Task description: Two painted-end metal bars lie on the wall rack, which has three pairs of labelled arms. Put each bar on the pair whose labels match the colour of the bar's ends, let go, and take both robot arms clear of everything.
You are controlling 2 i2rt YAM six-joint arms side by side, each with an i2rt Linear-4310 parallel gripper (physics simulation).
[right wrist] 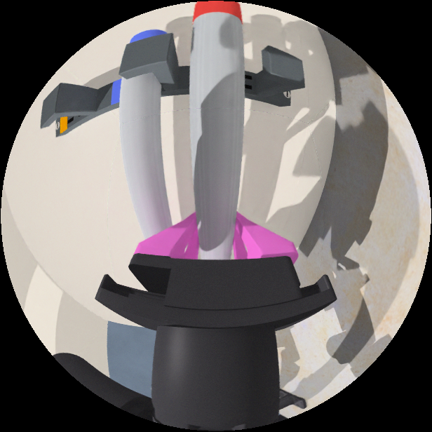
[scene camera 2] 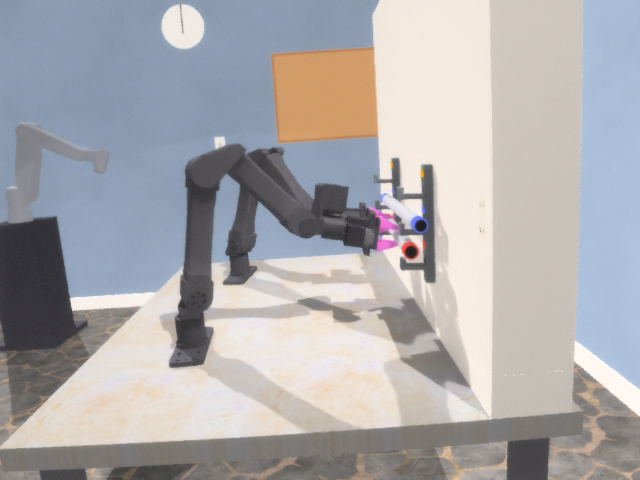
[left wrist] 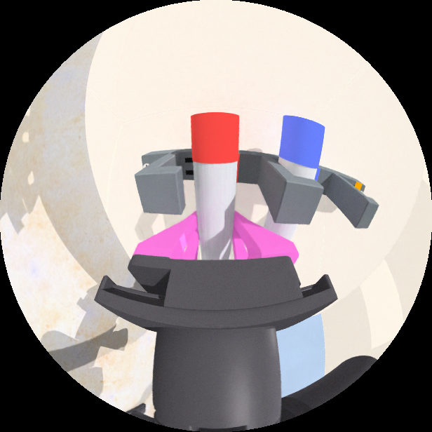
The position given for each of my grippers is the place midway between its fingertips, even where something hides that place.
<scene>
I see my left gripper (left wrist: 215, 215), my right gripper (scene camera 2: 408, 237), a red-ended bar (right wrist: 216, 69), a blue-ended bar (right wrist: 140, 96) and a wall (left wrist: 261, 71).
The red-ended bar also shows in the left wrist view (left wrist: 214, 135). The blue-ended bar is seen too in the left wrist view (left wrist: 301, 142). My right gripper shows as well in the right wrist view (right wrist: 215, 215).
</scene>
